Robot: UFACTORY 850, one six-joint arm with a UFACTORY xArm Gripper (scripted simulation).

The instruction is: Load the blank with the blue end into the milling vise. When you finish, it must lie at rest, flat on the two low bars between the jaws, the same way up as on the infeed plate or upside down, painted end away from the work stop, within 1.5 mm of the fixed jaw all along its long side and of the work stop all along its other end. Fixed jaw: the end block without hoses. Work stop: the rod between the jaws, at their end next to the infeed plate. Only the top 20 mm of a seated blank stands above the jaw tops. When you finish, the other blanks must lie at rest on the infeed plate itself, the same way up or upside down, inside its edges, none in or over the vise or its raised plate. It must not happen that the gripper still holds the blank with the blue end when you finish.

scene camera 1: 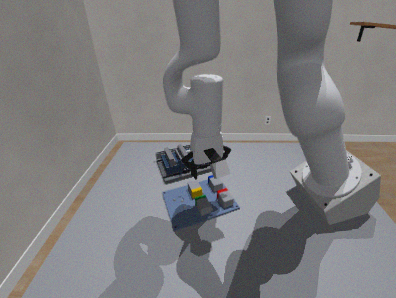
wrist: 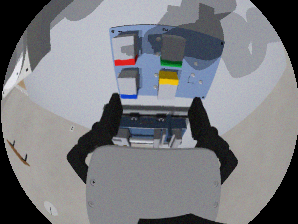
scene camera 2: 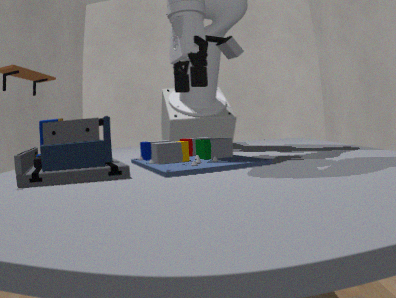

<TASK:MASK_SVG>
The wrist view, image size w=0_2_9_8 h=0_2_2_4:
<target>my gripper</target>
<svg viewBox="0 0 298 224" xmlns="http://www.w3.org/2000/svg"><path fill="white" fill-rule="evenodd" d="M67 154L68 162L86 184L86 208L90 224L225 224L215 222L220 204L221 185L233 172L238 164L238 160L233 152L229 150L229 144L218 135L218 130L210 125L207 112L200 97L193 98L188 111L192 138L197 140L194 148L145 148L114 145L112 139L118 134L123 107L120 95L113 93L109 103L104 108L100 122L95 122L92 125L92 130L78 139L78 144ZM93 152L88 167L85 163L85 159L89 153Z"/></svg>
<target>red-ended blank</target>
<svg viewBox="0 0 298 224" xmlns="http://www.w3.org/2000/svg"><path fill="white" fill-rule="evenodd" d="M137 34L117 35L112 38L115 66L136 64L138 59Z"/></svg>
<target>green-ended blank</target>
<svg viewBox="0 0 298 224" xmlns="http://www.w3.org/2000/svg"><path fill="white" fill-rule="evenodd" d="M162 34L161 66L182 68L186 39L182 36Z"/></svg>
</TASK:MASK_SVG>
